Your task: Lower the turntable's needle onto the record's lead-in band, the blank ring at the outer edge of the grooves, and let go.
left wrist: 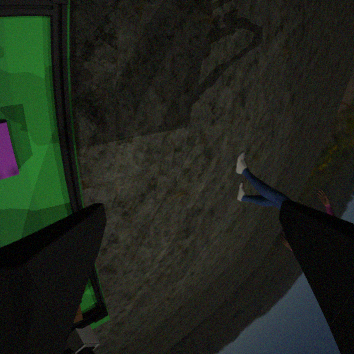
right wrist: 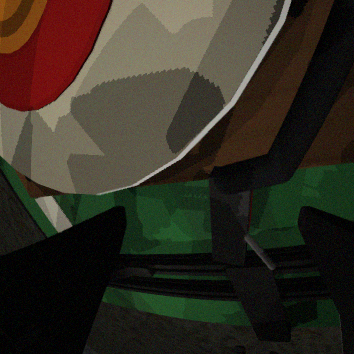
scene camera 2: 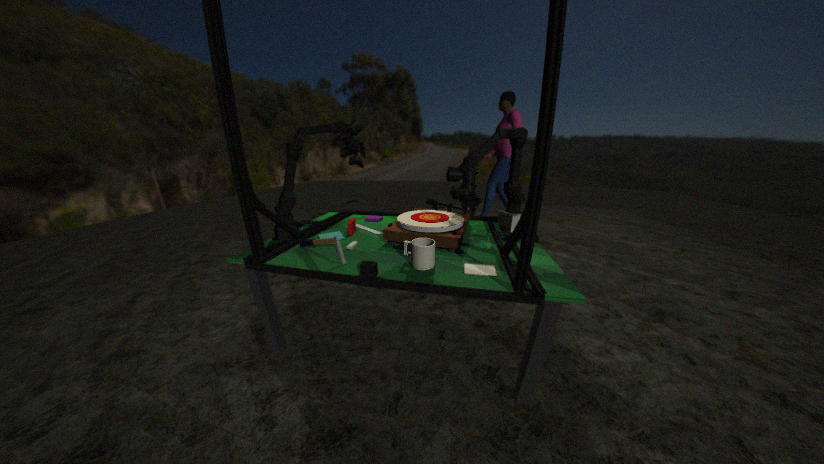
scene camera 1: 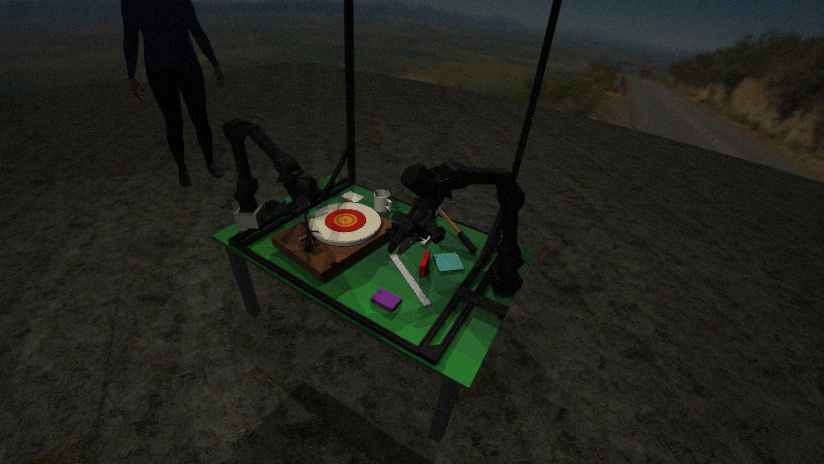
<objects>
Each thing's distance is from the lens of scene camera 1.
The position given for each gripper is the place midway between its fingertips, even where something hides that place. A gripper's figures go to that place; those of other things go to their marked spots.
left gripper (scene camera 1: 394, 253): 0.85 m
pale record (scene camera 1: 335, 220): 1.40 m
</objects>
